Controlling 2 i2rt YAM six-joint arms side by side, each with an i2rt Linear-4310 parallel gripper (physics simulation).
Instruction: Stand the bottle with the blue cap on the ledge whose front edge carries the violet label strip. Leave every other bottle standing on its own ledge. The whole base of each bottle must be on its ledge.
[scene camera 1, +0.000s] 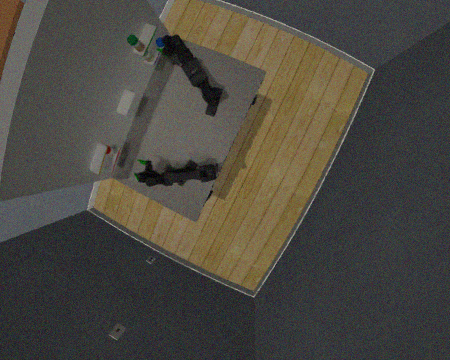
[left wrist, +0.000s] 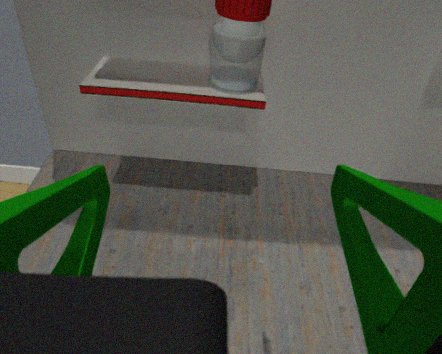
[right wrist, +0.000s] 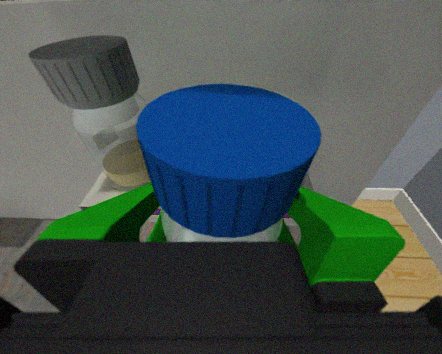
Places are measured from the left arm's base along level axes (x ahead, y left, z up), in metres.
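Pixels of known places: left gripper, fingertip midpoint: (scene camera 1: 136, 166) (left wrist: 220, 178); right arm's base, link origin: (scene camera 1: 213, 101).
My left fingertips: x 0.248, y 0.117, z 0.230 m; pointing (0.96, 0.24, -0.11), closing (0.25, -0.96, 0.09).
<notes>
Behind a point stands the place of what it marks.
My right gripper (scene camera 1: 162, 48) {x 0.623, y -0.590, z 0.198 m} (right wrist: 220, 178) {x 0.623, y -0.590, z 0.198 m} is shut on the bottle with the blue cap (scene camera 1: 160, 42) {x 0.581, y -0.601, z 0.262 m} (right wrist: 227, 135) {x 0.581, y -0.607, z 0.262 m}. That bottle looks upright; its base is hidden, so I cannot tell whether it touches the ledge. The ledge with the violet label strip (right wrist: 95, 198) {x 0.607, y -0.479, z 0.160 m} shows below and behind it in the right wrist view, mostly covered by bottle and fingers. A grey-capped bottle (right wrist: 102, 100) {x 0.630, y -0.514, z 0.241 m} stands at this ledge's left end. My left gripper (scene camera 1: 140, 169) {x 0.248, y 0.117, z 0.230 m} (left wrist: 220, 178) {x 0.248, y 0.117, z 0.230 m} is open and empty, in front of and below the red-strip ledge (left wrist: 172, 95) {x 0.438, y 0.212, z 0.155 m}, where a red-capped bottle (scene camera 1: 108, 149) {x 0.467, y 0.140, z 0.263 m} (left wrist: 237, 55) {x 0.458, y 0.152, z 0.203 m} stands.
A green-capped bottle (scene camera 1: 132, 39) {x 0.638, y -0.503, z 0.405 m} is by an upper ledge (scene camera 1: 147, 36) {x 0.654, y -0.581, z 0.299 m}, close to my right gripper. Another white ledge (scene camera 1: 126, 102) {x 0.557, y -0.172, z 0.230 m} is mid-wall, and one more (scene camera 1: 98, 159) {x 0.471, y 0.224, z 0.300 m} is beside the red-capped bottle. The wall rises behind the grey table (scene camera 1: 185, 135) {x 0.167, y -0.212, z 0.000 m}.
</notes>
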